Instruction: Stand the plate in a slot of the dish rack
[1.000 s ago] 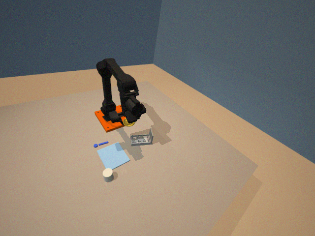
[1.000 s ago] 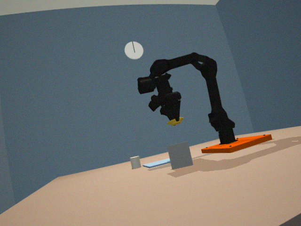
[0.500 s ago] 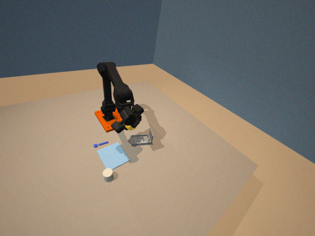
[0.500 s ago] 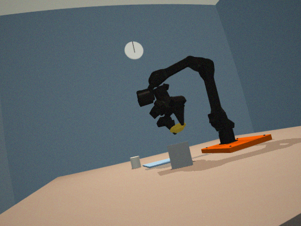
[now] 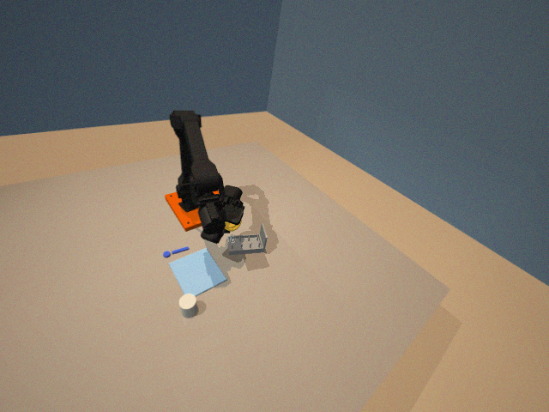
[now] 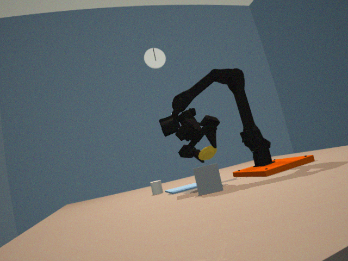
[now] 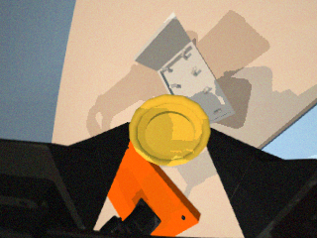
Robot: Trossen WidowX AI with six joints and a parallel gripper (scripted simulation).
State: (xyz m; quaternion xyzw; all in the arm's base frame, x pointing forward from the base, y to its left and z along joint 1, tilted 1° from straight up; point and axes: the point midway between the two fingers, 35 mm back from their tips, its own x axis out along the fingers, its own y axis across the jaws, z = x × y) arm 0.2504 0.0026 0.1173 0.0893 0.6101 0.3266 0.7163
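Now: gripper tip 4 cm short of the grey dish rack, 3 cm to the right of it and 8 cm above it. Round my gripper tip: yellow plate: 1 cm above; light blue mat: 3 cm ahead, 16 cm to the right, 10 cm below; blue spoon: 9 cm behind, 18 cm to the right, 10 cm below.
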